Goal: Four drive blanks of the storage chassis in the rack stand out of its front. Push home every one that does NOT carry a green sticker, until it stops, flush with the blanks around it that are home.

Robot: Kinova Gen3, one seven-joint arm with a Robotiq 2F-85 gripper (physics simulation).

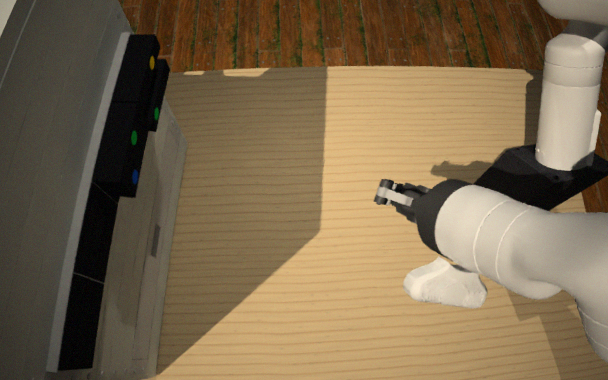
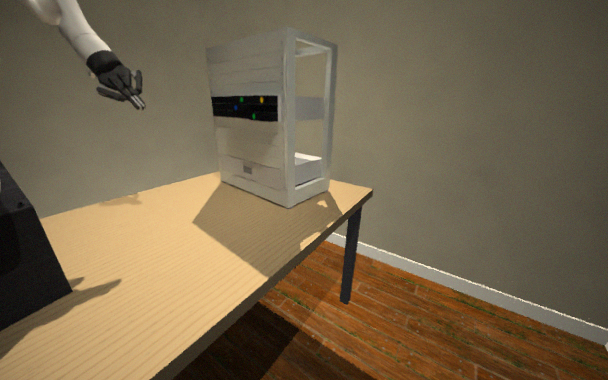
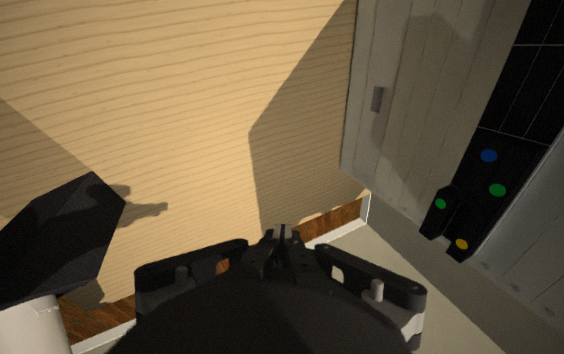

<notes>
I see my gripper and a grey rack.
My gripper shows as well in image 2 and in image 3.
</notes>
